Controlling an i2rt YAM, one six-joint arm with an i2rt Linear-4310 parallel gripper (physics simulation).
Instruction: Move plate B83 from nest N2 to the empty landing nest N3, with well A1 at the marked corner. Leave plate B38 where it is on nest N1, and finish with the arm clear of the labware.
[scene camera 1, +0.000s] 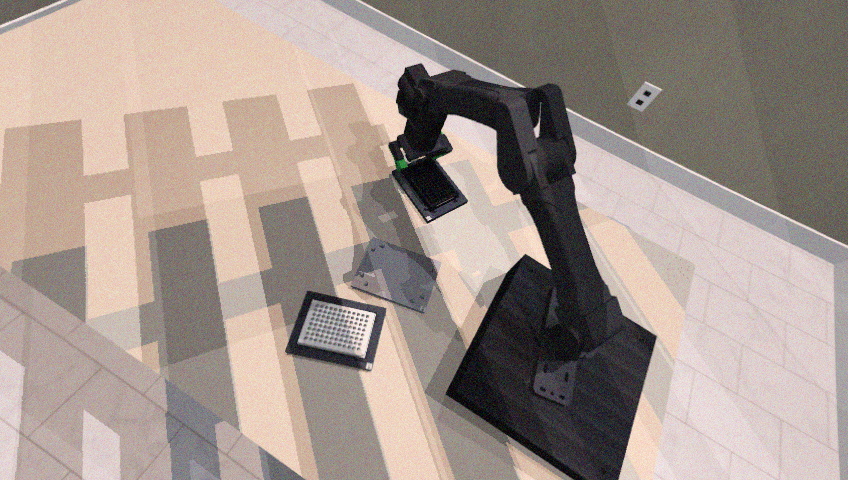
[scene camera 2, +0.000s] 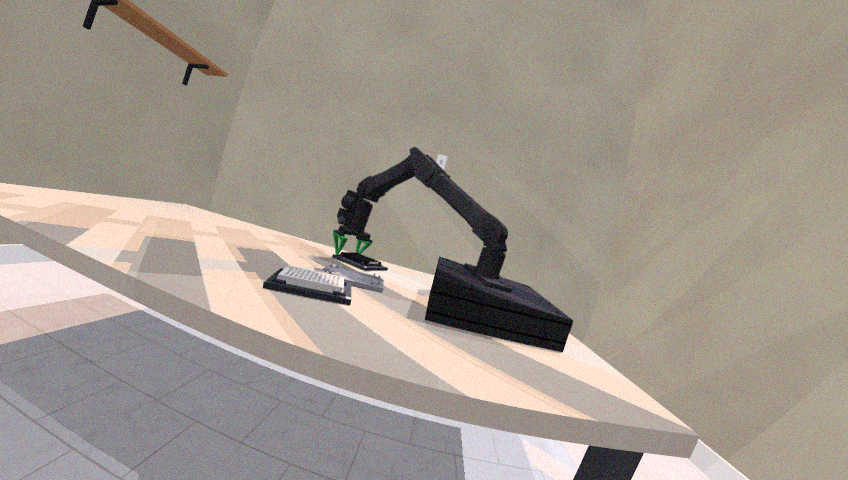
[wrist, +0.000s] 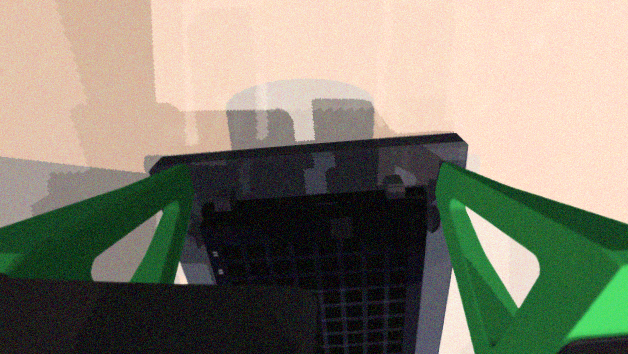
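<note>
A black well plate (scene camera 1: 437, 183) (scene camera 2: 361, 260) (wrist: 360, 250) sits on a dark nest (scene camera 1: 445, 208) (wrist: 435, 290) at the back. My gripper (scene camera 1: 422, 161) (scene camera 2: 350, 253) (wrist: 314, 177) is open, its green fingers low on either side of the plate's far end, near the nest. A white well plate (scene camera 1: 336, 328) (scene camera 2: 312, 278) sits on another dark nest (scene camera 1: 330, 358) (scene camera 2: 315, 295). A grey nest (scene camera 1: 395, 276) (scene camera 2: 363, 279) between them is empty. Plate and nest labels cannot be read. The wrist housing hides part of the black plate in the wrist view.
The arm's black base box (scene camera 1: 499, 386) (scene camera 2: 493, 315) stands right of the nests. The table edge (scene camera 2: 357, 371) runs along the front. A wooden wall shelf (scene camera 2: 160, 35) hangs at the upper left in scene camera 2. Mixed shadows cross the table.
</note>
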